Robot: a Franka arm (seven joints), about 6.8 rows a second.
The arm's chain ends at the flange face. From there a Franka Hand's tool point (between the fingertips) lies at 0.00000 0.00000 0.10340 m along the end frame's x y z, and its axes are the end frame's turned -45 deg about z.
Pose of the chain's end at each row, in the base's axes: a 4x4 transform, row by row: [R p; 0 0 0 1], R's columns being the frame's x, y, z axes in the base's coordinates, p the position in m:
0.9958 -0.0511 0.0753 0.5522; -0.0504 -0.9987 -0.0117 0.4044; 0.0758 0.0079 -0.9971 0.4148; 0 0 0 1
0.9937 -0.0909 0.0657 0.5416; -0.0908 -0.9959 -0.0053 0.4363; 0.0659 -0.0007 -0.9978 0.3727; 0 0 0 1
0.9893 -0.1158 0.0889 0.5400; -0.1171 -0.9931 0.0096 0.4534; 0.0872 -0.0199 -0.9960 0.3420; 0 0 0 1
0.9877 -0.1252 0.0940 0.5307; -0.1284 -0.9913 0.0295 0.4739; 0.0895 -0.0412 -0.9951 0.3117; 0 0 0 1
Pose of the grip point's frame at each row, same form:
0.7403 0.6680 0.0753 0.5600; 0.6705 -0.7418 -0.0117 0.4032; 0.0480 0.0592 -0.9971 0.3117; 0 0 0 1
0.7669 0.6384 0.0657 0.5484; 0.6400 -0.7684 -0.0053 0.4358; 0.0471 0.0461 -0.9978 0.2695; 0 0 0 1
0.7814 0.6177 0.0889 0.5492; 0.6194 -0.7850 0.0096 0.4544; 0.0757 0.0476 -0.9960 0.2390; 0 0 0 1
0.7869 0.6099 0.0940 0.5404; 0.6102 -0.7917 0.0295 0.4770; 0.0924 0.0342 -0.9951 0.2088; 0 0 0 1

